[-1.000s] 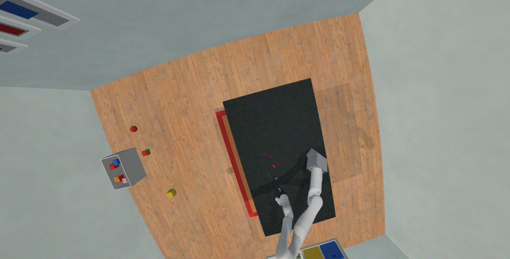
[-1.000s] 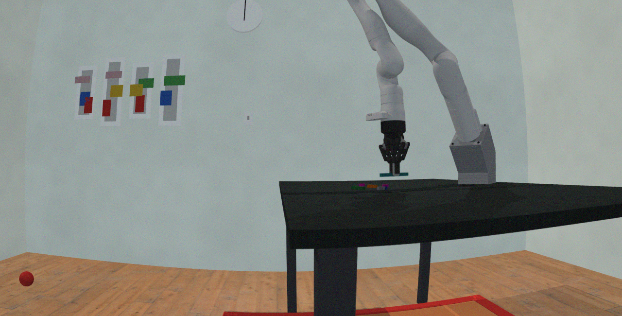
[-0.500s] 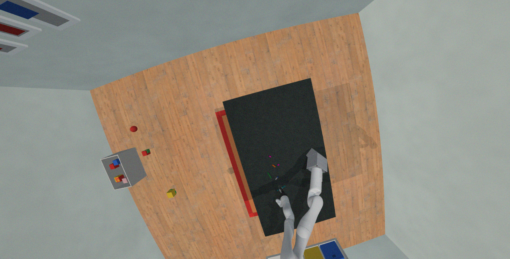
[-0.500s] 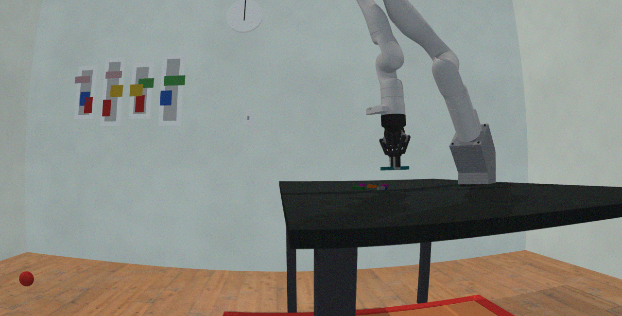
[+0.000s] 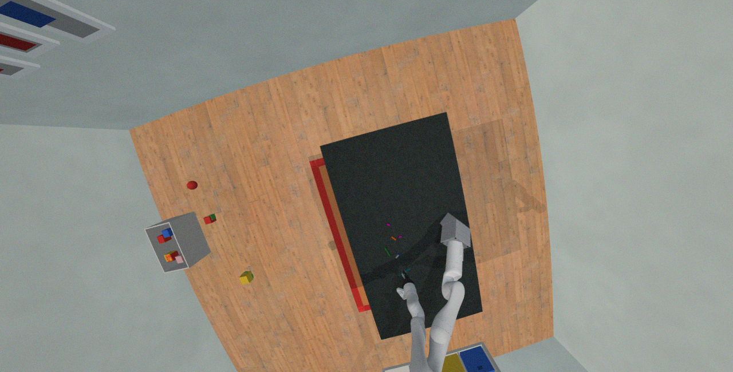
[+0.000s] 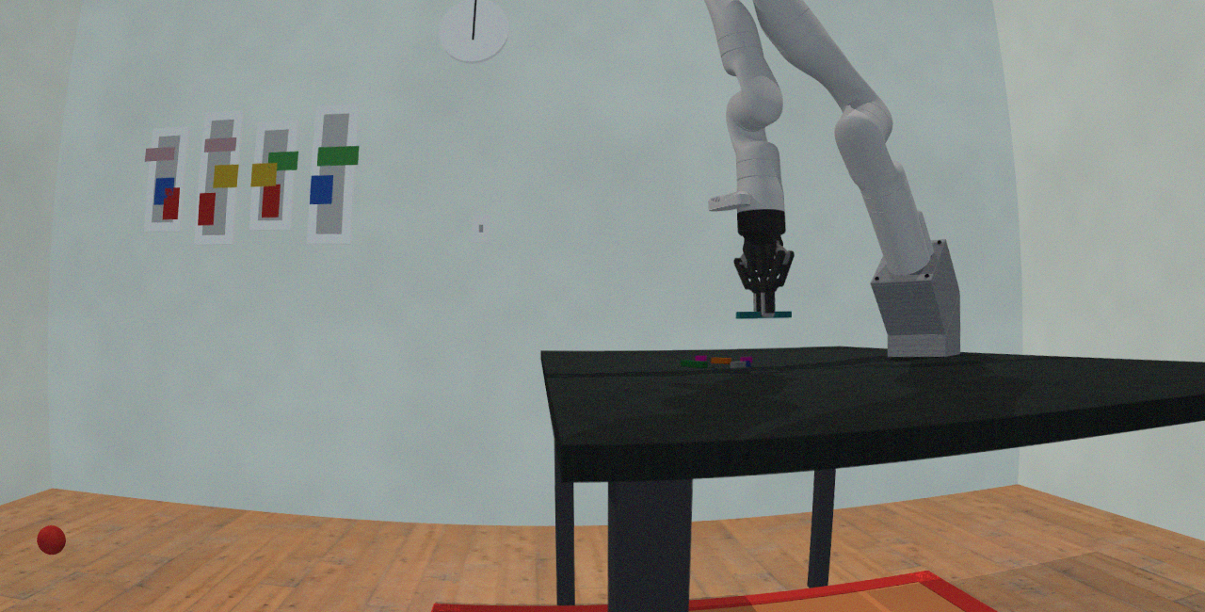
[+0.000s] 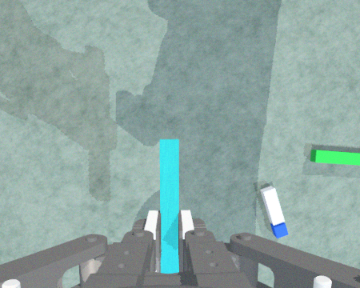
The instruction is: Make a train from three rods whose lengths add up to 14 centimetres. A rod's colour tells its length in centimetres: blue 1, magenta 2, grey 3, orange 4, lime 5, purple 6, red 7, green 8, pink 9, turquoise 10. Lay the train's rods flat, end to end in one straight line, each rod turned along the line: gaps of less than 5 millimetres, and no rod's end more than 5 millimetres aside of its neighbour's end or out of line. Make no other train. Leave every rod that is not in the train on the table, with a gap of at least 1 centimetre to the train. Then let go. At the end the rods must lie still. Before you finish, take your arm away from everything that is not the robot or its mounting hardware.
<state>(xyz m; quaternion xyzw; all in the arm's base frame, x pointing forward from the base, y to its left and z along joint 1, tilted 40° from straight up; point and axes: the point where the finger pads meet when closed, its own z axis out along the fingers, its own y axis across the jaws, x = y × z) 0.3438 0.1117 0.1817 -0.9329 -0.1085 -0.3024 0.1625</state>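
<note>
Now: the grey rod 2 cm ahead of my hand, 8 cm to the right of it and 9 cm below it. From my hand the other things lie so: green rod: 8 cm ahead, 14 cm to the right, 9 cm below; then turquoise rod: 1 cm below; then small blue rod: 10 cm to the right, 9 cm below.
</note>
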